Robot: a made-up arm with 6 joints.
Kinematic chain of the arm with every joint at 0, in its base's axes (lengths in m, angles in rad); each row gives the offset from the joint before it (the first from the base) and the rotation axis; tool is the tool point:
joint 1: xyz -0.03 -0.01 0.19 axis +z
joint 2: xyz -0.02 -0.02 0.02 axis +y
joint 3: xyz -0.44 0 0.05 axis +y
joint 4: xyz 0.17 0 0.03 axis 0.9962 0 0.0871
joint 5: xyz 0 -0.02 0.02 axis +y
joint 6: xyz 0.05 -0.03 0.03 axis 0.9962 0 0.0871
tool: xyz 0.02 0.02 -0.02
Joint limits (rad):
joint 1: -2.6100..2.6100
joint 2: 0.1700..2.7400
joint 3: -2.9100..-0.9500
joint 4: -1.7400..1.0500
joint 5: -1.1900..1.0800
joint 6: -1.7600..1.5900
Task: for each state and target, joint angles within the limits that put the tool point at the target. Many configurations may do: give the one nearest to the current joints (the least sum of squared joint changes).
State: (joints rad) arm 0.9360 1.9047 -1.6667 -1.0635 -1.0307 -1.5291
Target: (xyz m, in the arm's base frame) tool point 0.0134 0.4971 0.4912
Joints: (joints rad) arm 1.4208 2.1988 -1.4244 -1.2106 -1.0416 -1.5028
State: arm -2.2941 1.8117 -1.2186 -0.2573 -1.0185 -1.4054
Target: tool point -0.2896 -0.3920 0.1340
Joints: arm -1.9761 2.6615 -0.9500 0.0496 -0.6145 -1.2791
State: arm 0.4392 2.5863 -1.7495 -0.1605 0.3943 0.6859
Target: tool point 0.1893 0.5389 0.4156
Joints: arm 1.2512 2.4201 -1.9824 -0.2103 0.2960 0.7345
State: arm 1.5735 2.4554 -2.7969 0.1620 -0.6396 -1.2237
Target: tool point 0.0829 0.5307 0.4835
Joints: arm 1.5568 2.2940 -1.9575 0.5188 -0.6026 -1.2460
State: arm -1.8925 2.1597 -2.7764 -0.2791 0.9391 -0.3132
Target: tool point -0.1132 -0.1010 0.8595
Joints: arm -1.7627 1.6255 -2.9100 -0.2758 0.8695 -0.2629
